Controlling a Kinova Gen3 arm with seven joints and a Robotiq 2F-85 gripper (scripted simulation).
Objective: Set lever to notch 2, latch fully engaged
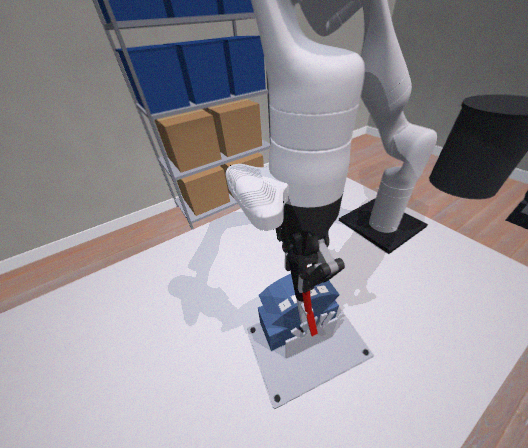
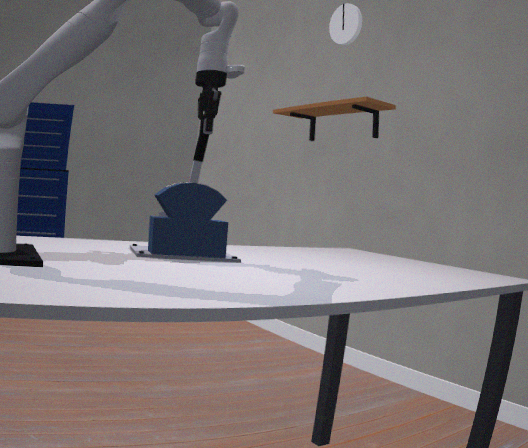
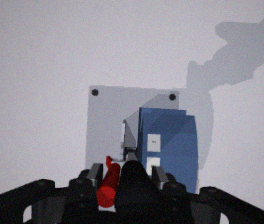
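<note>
My hand is 10 mm past the red bar, 20 mm to the right of it and 110 mm above it.
</note>
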